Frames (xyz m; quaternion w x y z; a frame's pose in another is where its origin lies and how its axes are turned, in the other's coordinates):
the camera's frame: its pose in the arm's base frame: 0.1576 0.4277 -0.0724 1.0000 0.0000 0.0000 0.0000
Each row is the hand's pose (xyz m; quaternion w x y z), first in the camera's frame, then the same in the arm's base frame.
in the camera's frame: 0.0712 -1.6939 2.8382 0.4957 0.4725 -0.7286 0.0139
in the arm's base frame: 0.2288 -1.2662 2.7658 0.4957 0.4725 -0.7286 0.0139
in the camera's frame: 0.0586 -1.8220 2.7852 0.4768 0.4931 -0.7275 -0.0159
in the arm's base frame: 0.2162 -1.3943 2.7128 0.4768 0.4931 -0.7275 -0.0159
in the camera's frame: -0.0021 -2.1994 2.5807 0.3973 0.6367 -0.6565 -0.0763
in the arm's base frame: 0.1555 -1.7717 2.5083 0.3973 0.6367 -0.6565 -0.0763
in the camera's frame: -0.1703 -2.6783 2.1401 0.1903 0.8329 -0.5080 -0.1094
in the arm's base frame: -0.0127 -2.2506 2.0677 0.1903 0.8329 -0.5080 -0.1094
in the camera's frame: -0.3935 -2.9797 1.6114 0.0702 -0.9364 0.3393 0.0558
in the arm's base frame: -0.2359 -2.5520 1.5390 0.0702 -0.9364 0.3393 0.0558
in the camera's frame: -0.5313 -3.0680 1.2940 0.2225 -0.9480 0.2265 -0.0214
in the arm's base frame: -0.3737 -2.6403 1.2216 0.2225 -0.9480 0.2265 -0.0214
